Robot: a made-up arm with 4 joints.
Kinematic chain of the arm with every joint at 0, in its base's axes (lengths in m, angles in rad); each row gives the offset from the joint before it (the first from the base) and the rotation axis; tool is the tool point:
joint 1: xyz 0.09 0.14 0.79 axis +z
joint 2: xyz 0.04 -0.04 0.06 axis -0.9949 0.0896 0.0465
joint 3: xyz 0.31 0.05 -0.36 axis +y
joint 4: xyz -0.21 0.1 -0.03 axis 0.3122 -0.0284 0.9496
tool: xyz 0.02 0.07 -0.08
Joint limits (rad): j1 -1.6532..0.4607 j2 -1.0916..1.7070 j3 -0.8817..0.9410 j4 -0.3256..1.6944
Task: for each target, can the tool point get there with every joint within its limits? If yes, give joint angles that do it. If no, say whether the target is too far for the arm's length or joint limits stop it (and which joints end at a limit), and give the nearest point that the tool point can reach.
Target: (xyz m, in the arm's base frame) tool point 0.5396 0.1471 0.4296
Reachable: yes | joints -0.9463 -0.3870 -0.5201 0.0798
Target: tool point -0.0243 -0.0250 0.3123
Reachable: yes | joints -0.9358 0.6681 -0.2760 1.3135
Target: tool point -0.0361 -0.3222 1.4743
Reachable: no: joint limits stop it (at a limit: joint 1, joint 2, joint 3) | nearest point 0.2841 -0.0112 0.9591 | short by 0.682 m
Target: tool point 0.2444 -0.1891 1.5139
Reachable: no: joint limits stop it (at a limit: joint 1, joint 2, joint 3) | nearest point 0.3097 -0.0232 0.9632 | short by 0.579 m
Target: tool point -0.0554 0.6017 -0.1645
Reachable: no: too far | nearest point 0.1833 0.4619 0.2514 | short by 0.500 m
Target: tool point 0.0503 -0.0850 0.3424
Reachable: yes | joints -0.7250 0.7483 -0.0314 0.1230
